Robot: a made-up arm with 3 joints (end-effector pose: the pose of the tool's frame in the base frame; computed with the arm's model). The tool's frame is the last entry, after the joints. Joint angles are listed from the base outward.
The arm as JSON. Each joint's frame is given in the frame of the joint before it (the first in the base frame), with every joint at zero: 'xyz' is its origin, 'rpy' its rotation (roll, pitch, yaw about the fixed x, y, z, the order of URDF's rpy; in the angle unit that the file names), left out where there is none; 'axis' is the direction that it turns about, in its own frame. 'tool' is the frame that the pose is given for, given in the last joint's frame.
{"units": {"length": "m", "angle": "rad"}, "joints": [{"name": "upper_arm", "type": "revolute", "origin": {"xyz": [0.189, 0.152, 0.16], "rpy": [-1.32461, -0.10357, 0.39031]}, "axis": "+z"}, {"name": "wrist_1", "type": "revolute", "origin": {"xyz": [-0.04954, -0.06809, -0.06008], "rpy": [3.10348, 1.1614, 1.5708]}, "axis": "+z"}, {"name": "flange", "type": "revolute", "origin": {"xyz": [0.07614, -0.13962, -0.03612], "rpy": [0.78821, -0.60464, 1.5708]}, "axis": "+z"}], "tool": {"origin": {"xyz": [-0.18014, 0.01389, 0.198], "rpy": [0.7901, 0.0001, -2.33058]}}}
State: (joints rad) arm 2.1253 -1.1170 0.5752
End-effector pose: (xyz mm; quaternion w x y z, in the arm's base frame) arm 429.5 276.8 532.3 0.4578 -0.3833 -0.1758 -0.7827
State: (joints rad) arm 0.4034 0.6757 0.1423
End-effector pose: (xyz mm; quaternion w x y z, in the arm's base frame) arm 148.7 -296.1 6.3 0.4254 0.5192 0.4890 -0.5571
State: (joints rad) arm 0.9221 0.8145 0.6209
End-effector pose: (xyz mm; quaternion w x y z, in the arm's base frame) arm 206.1 -267.2 -4.5 0.3930 0.5102 0.5868 -0.4908
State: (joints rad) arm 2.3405 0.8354 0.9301
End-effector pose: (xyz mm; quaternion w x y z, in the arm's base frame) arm 240.6 -277.0 153.3 0.1721 0.0677 0.6534 -0.7341
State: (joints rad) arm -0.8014 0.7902 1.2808
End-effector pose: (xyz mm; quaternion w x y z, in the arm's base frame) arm 459.5 -124.1 16.4 0.3165 0.8552 0.0481 0.4077
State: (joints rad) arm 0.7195 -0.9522 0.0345
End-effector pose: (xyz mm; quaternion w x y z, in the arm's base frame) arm -73.0 53.1 536.9 0.0545 0.1155 -0.0650 -0.9897
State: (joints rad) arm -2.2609 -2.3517 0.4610
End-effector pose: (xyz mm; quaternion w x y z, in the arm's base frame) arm -72.7 441.7 112.8 0.6578 -0.5467 -0.3672 0.3655
